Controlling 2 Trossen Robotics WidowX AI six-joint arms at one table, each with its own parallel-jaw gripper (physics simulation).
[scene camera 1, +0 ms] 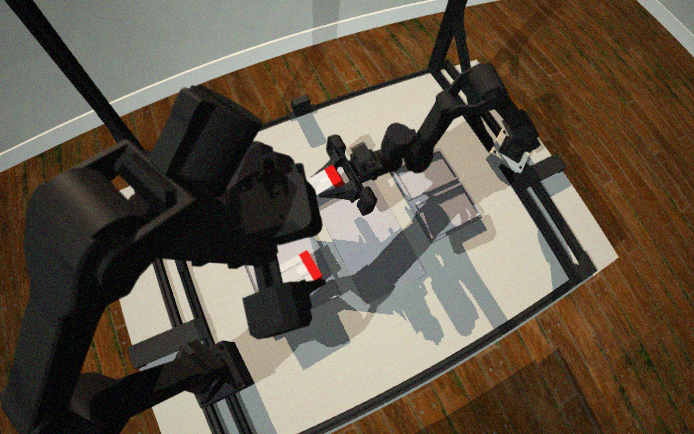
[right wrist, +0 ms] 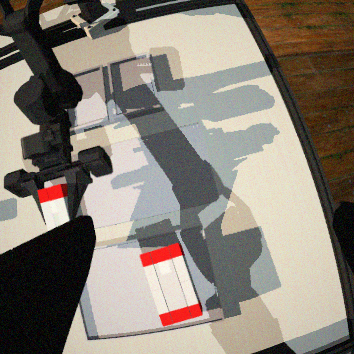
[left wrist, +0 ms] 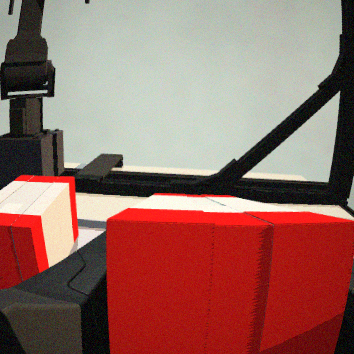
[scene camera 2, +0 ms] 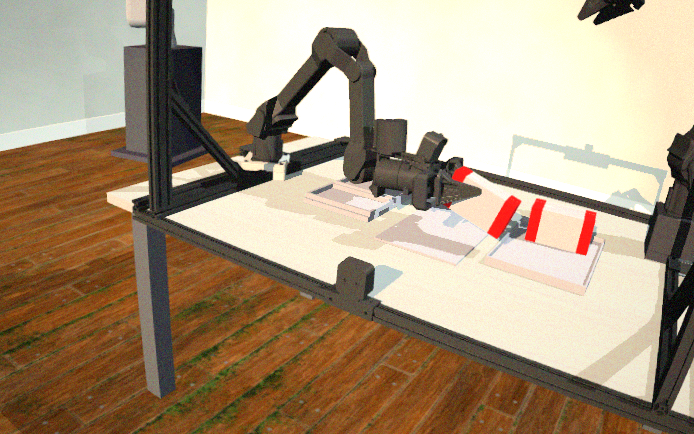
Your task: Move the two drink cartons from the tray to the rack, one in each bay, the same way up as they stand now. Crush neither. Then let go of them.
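Seen in the pictures: left gripper, fingertip midpoint: (scene camera 1: 314,187) (right wrist: 59,222) (left wrist: 203,225) (scene camera 2: 485,189); right gripper, fingertip midpoint: (scene camera 1: 312,244) (right wrist: 218,222) (scene camera 2: 586,21); left arm's base at its link origin: (scene camera 1: 512,149) (right wrist: 93,12) (scene camera 2: 266,158); right arm's base at its link origin: (scene camera 1: 211,374) (left wrist: 26,133) (scene camera 2: 681,213).
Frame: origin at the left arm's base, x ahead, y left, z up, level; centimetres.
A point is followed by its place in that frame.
My left gripper (scene camera 1: 327,182) @(x 43.1, y -34.7, z 8.2 cm) (scene camera 2: 471,192) @(x 43.1, y -34.7, z 8.2 cm) (right wrist: 59,222) @(x 43.1, y -34.7, z 8.2 cm) is shut on a white carton with red ends (scene camera 1: 320,180) @(x 41.6, y -34.2, z 9.6 cm) (scene camera 2: 483,200) @(x 42.5, y -36.8, z 6.8 cm) (left wrist: 190,280) @(x 38.8, y -31.3, z 9.9 cm) (right wrist: 53,206) @(x 41.2, y -33.5, z 9.8 cm). It holds this carton tilted, above the table. The other carton (scene camera 1: 296,269) @(x 59.1, y -28.5, z 3.8 cm) (scene camera 2: 558,226) @(x 59.5, y -31.6, z 1.3 cm) (left wrist: 57,220) @(x 59.5, y -31.6, z 1.7 cm) (right wrist: 170,282) @(x 60.9, y -28.5, z 3.8 cm) is in the tray (scene camera 2: 534,278) @(x 51.6, y -44.8, z -3.3 cm) (right wrist: 145,334) @(x 64.8, y -39.2, z -2.0 cm), near one side. My right gripper (scene camera 2: 588,18) @(x 61.1, y -21.3, z 38.9 cm) (right wrist: 218,222) @(x 61.1, y -21.3, z 38.9 cm) is open, high above the tray, with its fingers wide apart. The two-bay rack (scene camera 2: 340,205) @(x 18.4, y -21.7, z -2.1 cm) (right wrist: 106,95) @(x 23.6, y -13.3, z -2.6 cm) holds no carton; in scene camera 1 the left arm partly covers it.
A pale flat panel (scene camera 1: 358,217) (scene camera 2: 429,235) (right wrist: 115,195) lies between rack and tray. Dark rails edge the table, and a small black block (scene camera 1: 300,104) @(x 22.4, y -54.1, z 1.4 cm) (scene camera 2: 354,277) @(x 21.1, y -56.1, z 0.3 cm) stands at one edge. Arm shadows cross rack, panel and tray. The right arm blocks much of scene camera 1.
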